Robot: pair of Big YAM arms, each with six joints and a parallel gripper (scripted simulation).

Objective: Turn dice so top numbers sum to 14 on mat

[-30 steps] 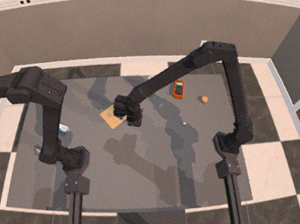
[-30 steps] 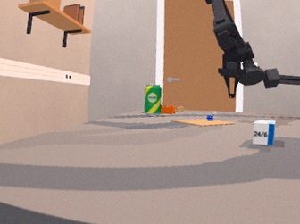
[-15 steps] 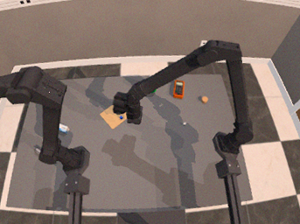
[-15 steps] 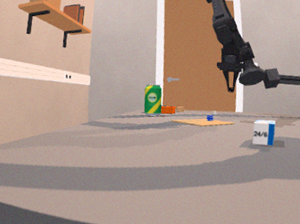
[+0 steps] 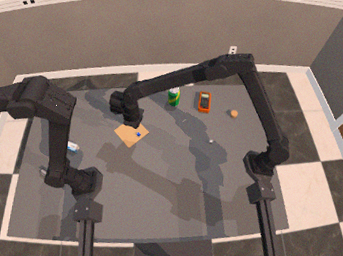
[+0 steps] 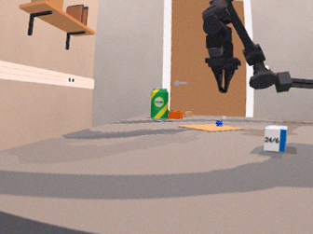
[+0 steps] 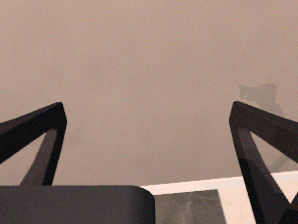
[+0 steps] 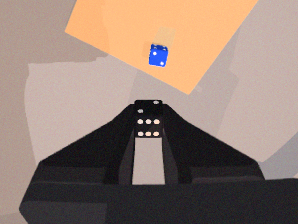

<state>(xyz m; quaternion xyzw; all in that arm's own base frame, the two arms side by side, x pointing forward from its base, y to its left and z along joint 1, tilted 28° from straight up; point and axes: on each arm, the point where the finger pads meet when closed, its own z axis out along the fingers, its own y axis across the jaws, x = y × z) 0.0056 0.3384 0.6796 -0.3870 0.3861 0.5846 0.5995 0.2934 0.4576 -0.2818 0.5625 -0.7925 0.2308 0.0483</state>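
Right now the mat is 110 mm below my right hand, 40 mm to the left of it and 40 mm ahead of it. From my right hand the other things lie so: blue die: 100 mm below, 10 mm ahead; then black die: right at my right hand.
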